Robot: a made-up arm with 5 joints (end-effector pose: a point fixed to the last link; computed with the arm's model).
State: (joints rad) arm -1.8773 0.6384 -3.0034 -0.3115 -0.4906
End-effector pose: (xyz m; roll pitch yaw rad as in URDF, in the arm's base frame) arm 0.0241 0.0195 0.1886 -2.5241 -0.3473 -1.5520
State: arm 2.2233 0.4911 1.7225 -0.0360 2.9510
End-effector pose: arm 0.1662 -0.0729 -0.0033 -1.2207 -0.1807 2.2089
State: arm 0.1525 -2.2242 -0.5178 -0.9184 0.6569
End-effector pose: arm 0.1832 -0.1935 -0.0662 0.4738 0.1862 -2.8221
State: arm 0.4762 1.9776 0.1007 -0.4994 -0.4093
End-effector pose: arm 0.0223 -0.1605 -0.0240 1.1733 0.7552 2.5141
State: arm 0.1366 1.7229 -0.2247 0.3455 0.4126
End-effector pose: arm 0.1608 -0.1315 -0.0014 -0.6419 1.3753 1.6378
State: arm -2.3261 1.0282 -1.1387 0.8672 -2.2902
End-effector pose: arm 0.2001 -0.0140 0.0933 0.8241 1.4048 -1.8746
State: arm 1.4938 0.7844 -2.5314 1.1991 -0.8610
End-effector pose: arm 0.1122 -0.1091 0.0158 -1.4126 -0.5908 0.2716
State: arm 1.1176 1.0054 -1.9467 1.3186 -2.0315
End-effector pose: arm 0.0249 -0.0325 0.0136 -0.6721 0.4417 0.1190
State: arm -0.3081 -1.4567 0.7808 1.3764 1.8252
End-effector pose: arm 0.0149 -0.1154 -0.0461 -1.4611 -0.6477 -0.6837
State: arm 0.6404 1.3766 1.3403 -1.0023 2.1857
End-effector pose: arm -0.0506 -0.0571 0.0265 -1.4423 0.7216 0.2594
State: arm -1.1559 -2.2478 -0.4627 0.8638 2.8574
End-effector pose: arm 0.1362 0.1406 0.0012 -2.2996 -0.3429 -2.9309
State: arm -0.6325 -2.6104 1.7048 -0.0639 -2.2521
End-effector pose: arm 0.1716 0.0378 0.0419 -1.0688 0.1560 2.3230
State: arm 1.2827 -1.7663 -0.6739 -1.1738 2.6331
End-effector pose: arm 0.2184 -0.0261 -0.0841 -0.9744 -0.4289 -2.4422
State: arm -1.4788 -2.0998 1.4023 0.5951 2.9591
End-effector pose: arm 0.0890 0.0037 -0.0417 -0.1372 -0.5568 2.0309
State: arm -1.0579 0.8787 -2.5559 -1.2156 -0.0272
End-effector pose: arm 0.1831 -0.2315 0.1269 -2.1496 0.0729 0.2614
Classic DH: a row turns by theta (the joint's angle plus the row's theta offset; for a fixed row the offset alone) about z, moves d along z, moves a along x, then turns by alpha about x. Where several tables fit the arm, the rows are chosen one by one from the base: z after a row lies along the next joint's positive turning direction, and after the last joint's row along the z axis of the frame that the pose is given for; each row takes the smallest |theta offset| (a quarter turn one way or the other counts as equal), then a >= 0, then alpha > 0; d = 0 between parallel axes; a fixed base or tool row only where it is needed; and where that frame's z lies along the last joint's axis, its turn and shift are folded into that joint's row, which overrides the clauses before.
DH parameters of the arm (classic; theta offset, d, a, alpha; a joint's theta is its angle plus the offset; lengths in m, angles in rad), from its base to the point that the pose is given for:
base (fixed): -0.1124 0 0.1301 0
joint 1: 0.6299 0.0102 -0.0201 -0.6903
joint 2: 0.9446 0.0342 -0.0218 1.5307
joint 3: -0.3516 0.0803 0.0357 -1.8283
joint 4: 0.1912 -0.0367 0.0532 -1.3904
joint 5: -0.9935 0.1018 0.0401 2.0877
tool (fixed): -1.6398 -0.0735 0 0

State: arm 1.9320 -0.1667 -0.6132 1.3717 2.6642
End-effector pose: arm 0.1866 0.0065 0.1873 2.8671 0.5468 1.9815
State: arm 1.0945 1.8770 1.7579 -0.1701 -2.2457
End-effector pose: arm 0.1294 -0.0249 0.1057 -2.1405 0.2614 2.2458
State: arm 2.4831 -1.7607 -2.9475 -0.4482 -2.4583
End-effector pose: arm 0.1577 -0.1183 -0.0205 0.5384 -0.0287 0.9929
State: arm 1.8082 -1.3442 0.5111 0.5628 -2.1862
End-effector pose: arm 0.1261 -0.1147 0.0150 2.2148 -1.1799 1.8893
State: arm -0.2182 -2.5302 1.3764 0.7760 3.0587
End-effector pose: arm 0.0825 -0.0335 -0.0607 -0.2796 -0.5005 2.9101
